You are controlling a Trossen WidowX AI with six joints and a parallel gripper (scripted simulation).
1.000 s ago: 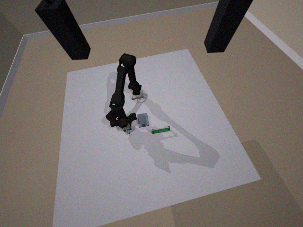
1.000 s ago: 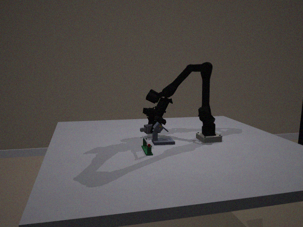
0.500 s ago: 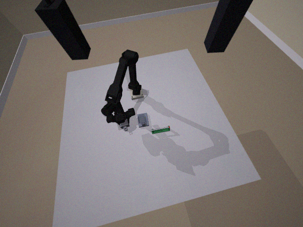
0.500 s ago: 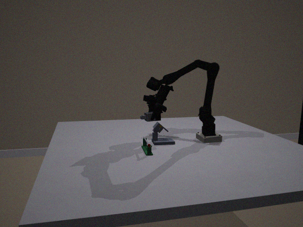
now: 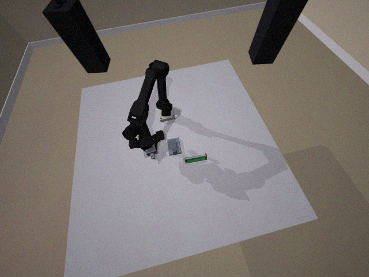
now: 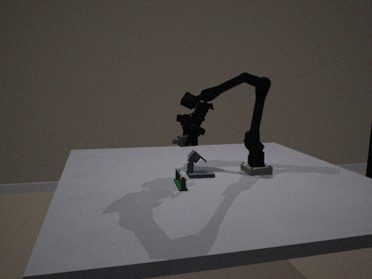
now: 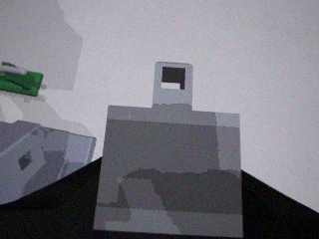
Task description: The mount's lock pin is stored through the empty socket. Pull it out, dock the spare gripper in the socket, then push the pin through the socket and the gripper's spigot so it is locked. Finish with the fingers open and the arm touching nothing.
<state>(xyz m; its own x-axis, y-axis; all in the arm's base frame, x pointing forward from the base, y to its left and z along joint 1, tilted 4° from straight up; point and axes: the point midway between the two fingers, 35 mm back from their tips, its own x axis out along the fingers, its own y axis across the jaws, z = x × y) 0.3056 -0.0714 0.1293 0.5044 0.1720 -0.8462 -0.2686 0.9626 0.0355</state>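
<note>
Right now my gripper tip is 50 mm past the grey mount, 120 mm to the right of it and 60 mm above it. Also, from my gripper tip: spare gripper (10 mm above); green cradle (20 mm ahead, 250 mm to the left, 90 mm below).
</note>
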